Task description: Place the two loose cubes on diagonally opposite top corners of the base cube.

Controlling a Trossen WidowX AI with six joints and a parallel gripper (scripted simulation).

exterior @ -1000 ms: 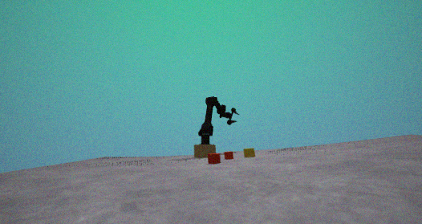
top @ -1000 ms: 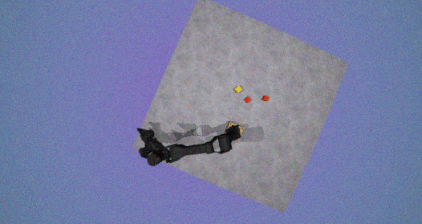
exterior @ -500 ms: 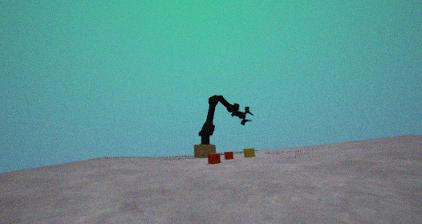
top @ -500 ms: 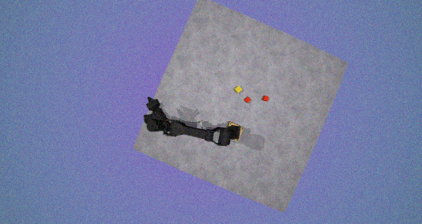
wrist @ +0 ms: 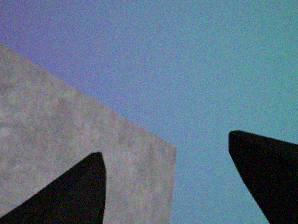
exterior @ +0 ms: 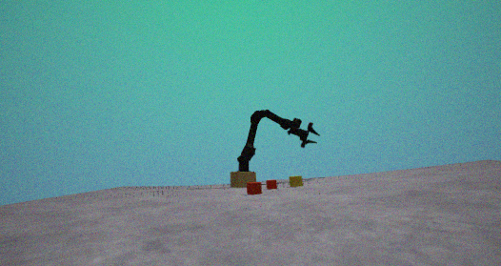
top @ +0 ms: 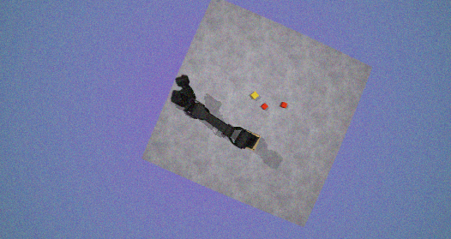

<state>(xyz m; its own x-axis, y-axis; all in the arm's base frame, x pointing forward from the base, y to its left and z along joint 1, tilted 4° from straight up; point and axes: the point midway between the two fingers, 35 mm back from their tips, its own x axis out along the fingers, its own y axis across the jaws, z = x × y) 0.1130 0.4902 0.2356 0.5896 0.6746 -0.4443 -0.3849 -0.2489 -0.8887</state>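
My gripper tip is 420 mm to the left of the yellow base cube, 240 mm above it and 140 mm short of it. From my gripper tip the other things lie so: red cube: 520 mm to the right, 250 mm below, 110 mm ahead.
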